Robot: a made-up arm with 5 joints.
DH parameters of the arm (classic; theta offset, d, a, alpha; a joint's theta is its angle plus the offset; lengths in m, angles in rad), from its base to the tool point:
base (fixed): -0.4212 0 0.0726 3.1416
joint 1: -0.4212 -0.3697 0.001 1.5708
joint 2: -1.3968 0 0.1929 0
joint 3: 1.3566 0 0.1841 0
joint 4: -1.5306 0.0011 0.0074 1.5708
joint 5: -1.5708 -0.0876 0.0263 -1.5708
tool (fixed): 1.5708 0.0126 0 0
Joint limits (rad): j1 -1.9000..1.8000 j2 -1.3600..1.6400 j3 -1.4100..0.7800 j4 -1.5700..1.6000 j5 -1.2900..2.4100
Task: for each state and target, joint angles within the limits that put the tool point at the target. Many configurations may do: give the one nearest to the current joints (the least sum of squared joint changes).
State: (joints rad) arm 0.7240 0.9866 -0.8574 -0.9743 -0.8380
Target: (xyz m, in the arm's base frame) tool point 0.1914 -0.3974 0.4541
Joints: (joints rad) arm 1.1721 0.9909 -0.5596 -1.5254 -0.6571
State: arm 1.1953 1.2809 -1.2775 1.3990 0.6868
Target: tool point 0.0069 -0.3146 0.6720
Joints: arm 1.7301 0.4054 -1.4100 1.5593 0.6033
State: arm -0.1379 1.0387 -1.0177 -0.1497 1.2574
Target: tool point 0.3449 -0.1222 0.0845
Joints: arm 0.3337 1.5446 -0.2105 0.0577 1.2191
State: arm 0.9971 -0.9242 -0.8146 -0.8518 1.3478
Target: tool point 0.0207 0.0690 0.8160
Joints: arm 1.0634 -0.5219 -0.9797 -0.2264 1.3679
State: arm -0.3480 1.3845 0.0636 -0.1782 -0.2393
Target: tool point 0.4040 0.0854 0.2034
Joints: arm -0.4050 1.1631 -0.1086 -0.2330 -0.2204
